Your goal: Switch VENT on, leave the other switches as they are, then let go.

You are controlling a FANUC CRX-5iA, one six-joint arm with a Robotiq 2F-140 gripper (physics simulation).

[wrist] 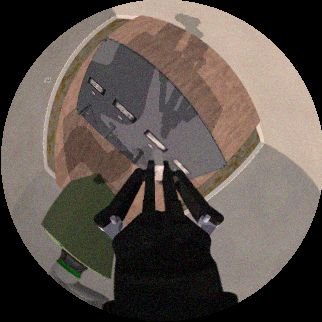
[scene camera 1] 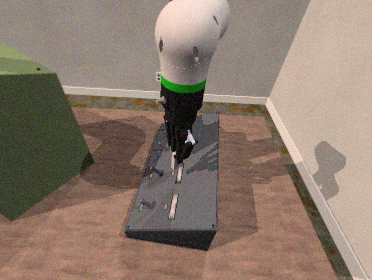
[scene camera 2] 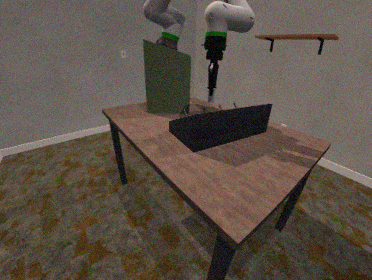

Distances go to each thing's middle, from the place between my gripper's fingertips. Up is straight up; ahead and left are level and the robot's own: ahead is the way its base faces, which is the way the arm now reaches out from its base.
Labels:
I see my gripper 9 cm above the dark grey switch panel [scene camera 1: 184,212], 8 cm to the right of it and 1 cm short of it.

